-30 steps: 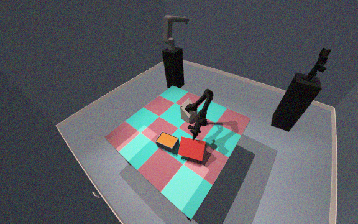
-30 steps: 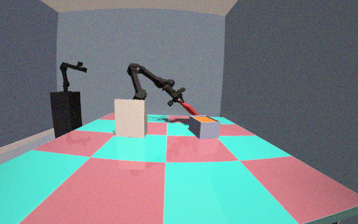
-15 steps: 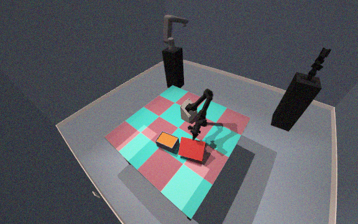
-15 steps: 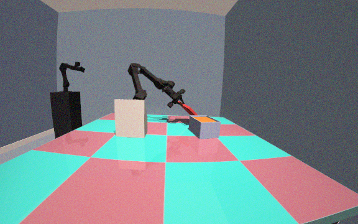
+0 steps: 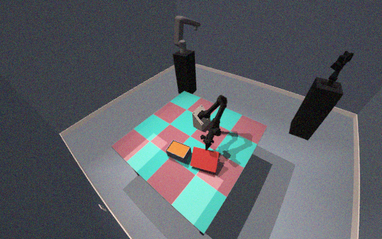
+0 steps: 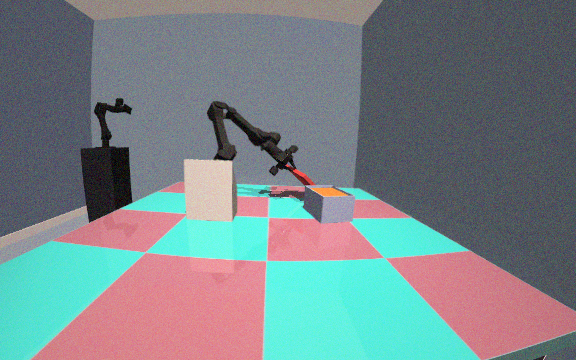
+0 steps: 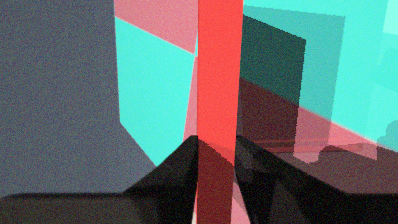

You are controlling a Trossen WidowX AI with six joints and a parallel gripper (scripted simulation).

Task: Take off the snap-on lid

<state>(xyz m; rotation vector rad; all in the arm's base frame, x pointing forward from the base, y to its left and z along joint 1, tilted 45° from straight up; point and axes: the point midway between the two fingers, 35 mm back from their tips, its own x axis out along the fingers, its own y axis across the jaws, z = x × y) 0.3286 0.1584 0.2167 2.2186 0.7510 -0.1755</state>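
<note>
The red lid lies 6 cm ahead of my gripper tip, 5 cm below it and 2 cm to the left of it. Round my gripper tip: grey storage box: 26 cm to the right, 10 cm below, 9 cm ahead.
</note>
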